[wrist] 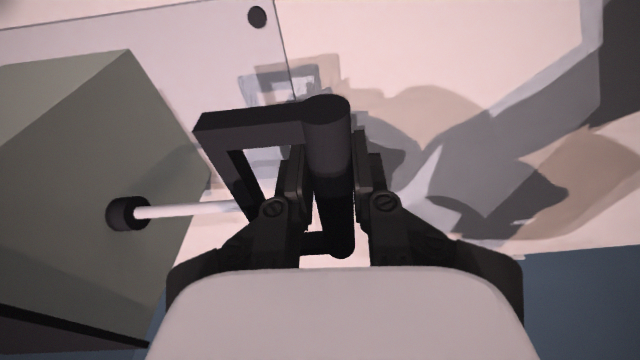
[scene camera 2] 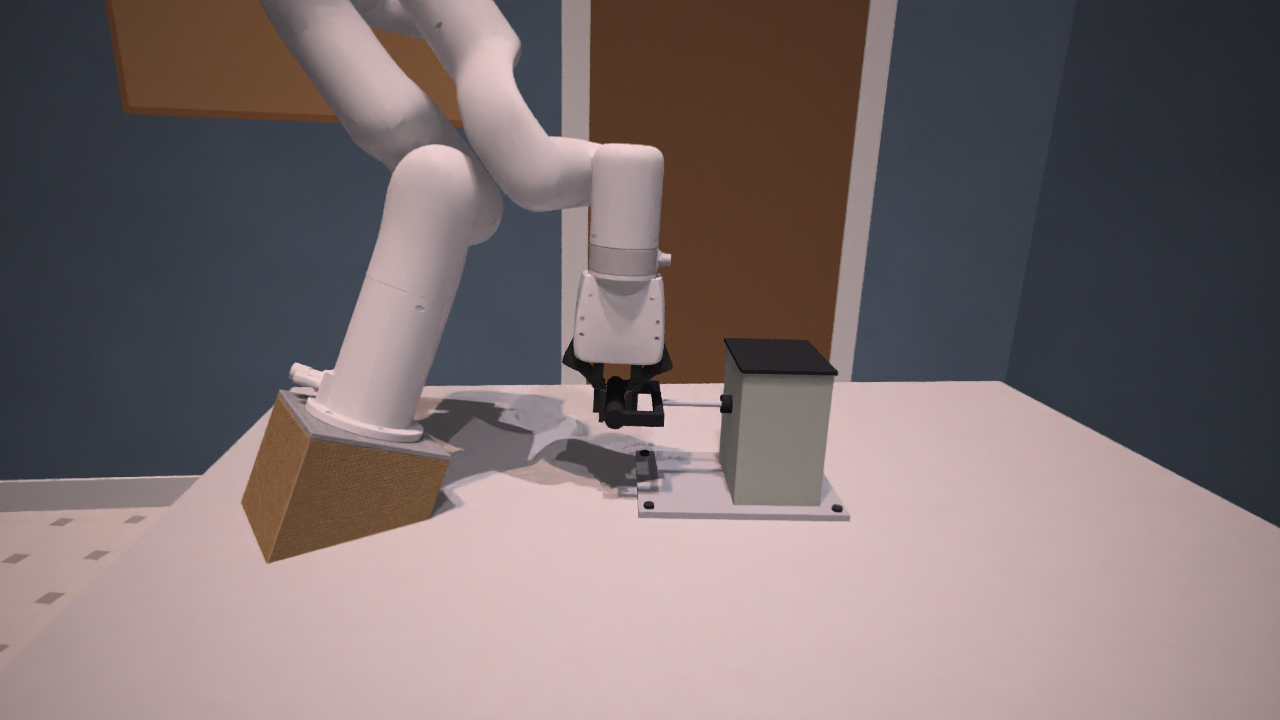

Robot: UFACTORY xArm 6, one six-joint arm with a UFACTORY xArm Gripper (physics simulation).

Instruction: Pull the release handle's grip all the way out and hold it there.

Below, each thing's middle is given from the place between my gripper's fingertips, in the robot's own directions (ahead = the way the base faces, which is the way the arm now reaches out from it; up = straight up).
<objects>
My hand is 15 cm short of the base plate [scene camera 2: 670,485], 2 cm to the right of it and 9 cm above it.
</objects>
